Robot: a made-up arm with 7 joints.
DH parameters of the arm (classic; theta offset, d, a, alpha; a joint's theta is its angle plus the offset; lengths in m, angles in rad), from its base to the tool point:
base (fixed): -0.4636 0 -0.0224 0
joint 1: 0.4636 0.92 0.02 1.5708
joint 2: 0 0.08 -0.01 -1.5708
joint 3: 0 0.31 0 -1.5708
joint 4: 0 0.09 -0.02 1.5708
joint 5: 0 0.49 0.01 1.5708
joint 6: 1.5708 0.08 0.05 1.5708
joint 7: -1.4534 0.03 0 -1.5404
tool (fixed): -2.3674 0 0 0
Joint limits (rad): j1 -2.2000..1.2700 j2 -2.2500..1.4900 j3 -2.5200..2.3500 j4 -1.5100..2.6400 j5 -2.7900..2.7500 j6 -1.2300..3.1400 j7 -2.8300..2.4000
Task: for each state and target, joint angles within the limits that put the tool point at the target. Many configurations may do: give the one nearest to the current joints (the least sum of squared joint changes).
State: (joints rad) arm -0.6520 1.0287 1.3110 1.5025 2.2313 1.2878 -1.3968
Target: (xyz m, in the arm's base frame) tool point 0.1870 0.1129 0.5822
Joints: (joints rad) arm -1.0974 1.4900 2.0970 2.1041 2.3399 1.1920 -1.3968
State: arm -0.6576 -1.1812 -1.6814 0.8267 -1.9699 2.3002 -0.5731
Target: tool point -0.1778 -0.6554 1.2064
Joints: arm -0.8460 -0.9307 -1.9168 1.3794 -2.0214 2.4244 -0.5731
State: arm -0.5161 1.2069 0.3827 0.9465 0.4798 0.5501 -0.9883
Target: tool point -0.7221 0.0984 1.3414
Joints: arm -0.1605 1.2685 0.1845 0.3494 0.3815 0.6000 -0.9883
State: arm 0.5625 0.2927 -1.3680 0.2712 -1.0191 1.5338 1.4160
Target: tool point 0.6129 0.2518 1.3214
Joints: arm 0.9402 -0.4090 -0.8837 1.2298 -1.0798 1.6845 1.4160
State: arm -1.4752 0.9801 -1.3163 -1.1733 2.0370 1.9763 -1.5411
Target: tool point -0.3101 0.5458 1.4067
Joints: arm -0.9004 0.9555 -1.3747 -0.4903 2.0453 1.9003 -1.5411
